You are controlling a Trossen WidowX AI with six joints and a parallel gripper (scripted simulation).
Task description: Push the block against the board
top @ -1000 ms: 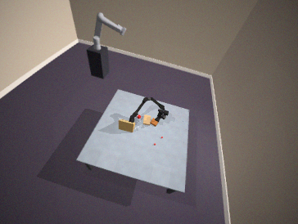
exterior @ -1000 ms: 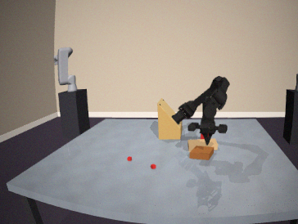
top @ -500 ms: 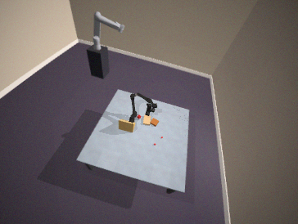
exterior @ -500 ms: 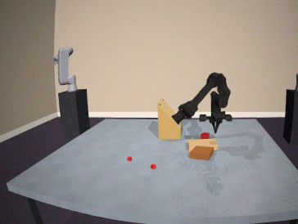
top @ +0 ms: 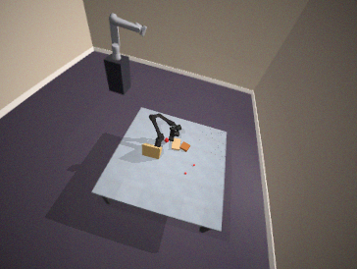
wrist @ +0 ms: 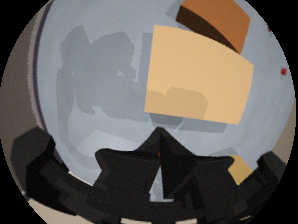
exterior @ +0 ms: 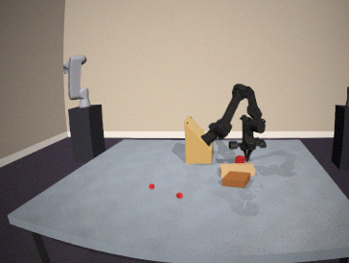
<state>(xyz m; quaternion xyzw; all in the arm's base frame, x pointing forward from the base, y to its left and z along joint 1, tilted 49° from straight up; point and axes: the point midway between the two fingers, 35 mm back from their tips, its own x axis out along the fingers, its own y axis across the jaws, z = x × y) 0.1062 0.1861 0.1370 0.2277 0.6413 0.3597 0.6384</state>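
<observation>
Right now the red cube is 50 mm behind my gripper tip, 40 mm to the right of it and 10 mm below it. The rest, counted from my gripper tip: tan board (80 mm ahead, 50 mm to the right, 10 mm below); then brown square block (200 mm ahead, 40 mm to the right, 10 mm below).
</observation>
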